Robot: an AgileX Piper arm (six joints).
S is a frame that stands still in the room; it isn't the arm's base.
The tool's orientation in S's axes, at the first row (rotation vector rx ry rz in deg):
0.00 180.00 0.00
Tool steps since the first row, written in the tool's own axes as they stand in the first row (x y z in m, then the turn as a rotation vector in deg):
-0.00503 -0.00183 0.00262 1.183 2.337 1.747
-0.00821 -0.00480 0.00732 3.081 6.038 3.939
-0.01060 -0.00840 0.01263 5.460 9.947 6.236
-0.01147 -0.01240 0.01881 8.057 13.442 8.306
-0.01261 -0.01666 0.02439 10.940 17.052 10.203
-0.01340 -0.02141 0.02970 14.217 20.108 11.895
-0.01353 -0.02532 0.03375 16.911 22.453 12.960
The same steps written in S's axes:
0.00503 -0.00183 -0.00262 -1.183 2.337 -1.747
0.00821 -0.00480 -0.00732 -3.081 6.038 -3.939
0.01060 -0.00840 -0.01263 -5.460 9.947 -6.236
0.01147 -0.01240 -0.01881 -8.057 13.442 -8.306
0.01261 -0.01666 -0.02439 -10.940 17.052 -10.203
0.01340 -0.02141 -0.02970 -14.217 20.108 -11.895
0.01353 -0.02532 -0.03375 -16.911 22.453 -12.960

